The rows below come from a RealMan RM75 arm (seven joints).
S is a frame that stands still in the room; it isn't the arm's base.
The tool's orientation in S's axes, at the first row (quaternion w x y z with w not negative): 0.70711, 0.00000, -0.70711, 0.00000
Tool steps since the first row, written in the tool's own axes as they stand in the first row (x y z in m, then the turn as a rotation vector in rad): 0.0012, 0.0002, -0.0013, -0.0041, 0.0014, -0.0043; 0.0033, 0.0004, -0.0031, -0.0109, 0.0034, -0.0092; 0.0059, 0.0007, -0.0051, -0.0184, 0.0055, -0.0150; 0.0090, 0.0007, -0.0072, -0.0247, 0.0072, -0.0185; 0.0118, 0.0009, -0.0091, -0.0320, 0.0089, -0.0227
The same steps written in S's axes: 0.0013, 0.0002, 0.0012, 0.0043, 0.0014, -0.0041; 0.0031, 0.0004, 0.0033, 0.0092, 0.0034, -0.0109; 0.0051, 0.0007, 0.0059, 0.0150, 0.0055, -0.0184; 0.0072, 0.0007, 0.0090, 0.0185, 0.0072, -0.0247; 0.0091, 0.0009, 0.0118, 0.0227, 0.0089, -0.0320
